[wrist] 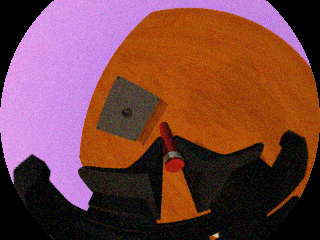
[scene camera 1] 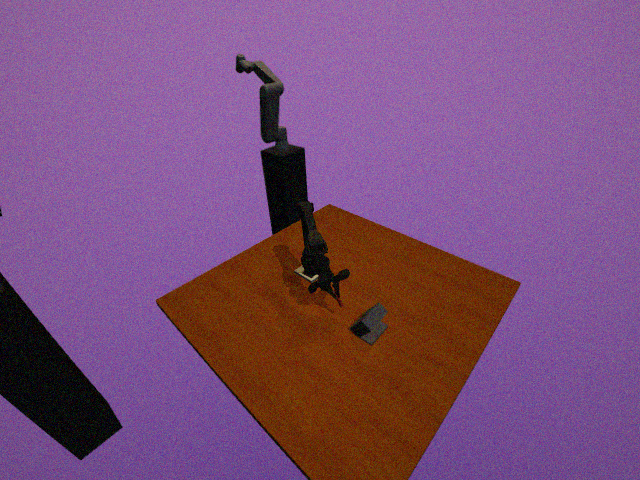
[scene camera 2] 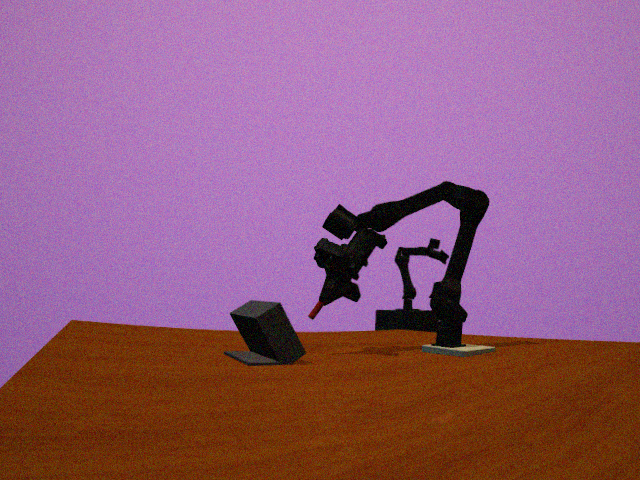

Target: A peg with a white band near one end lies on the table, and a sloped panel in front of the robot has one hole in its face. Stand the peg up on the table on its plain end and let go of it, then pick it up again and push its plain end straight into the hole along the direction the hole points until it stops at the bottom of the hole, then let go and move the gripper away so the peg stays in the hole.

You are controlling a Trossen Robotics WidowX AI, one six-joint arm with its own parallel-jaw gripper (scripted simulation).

My gripper [scene camera 2: 321, 303] carries a red peg [wrist: 173, 160]. Further things: a sloped panel [scene camera 2: 265, 327].
My gripper shows as well in the wrist view [wrist: 167, 140]. The sloped panel shows as well in the wrist view [wrist: 124, 94].
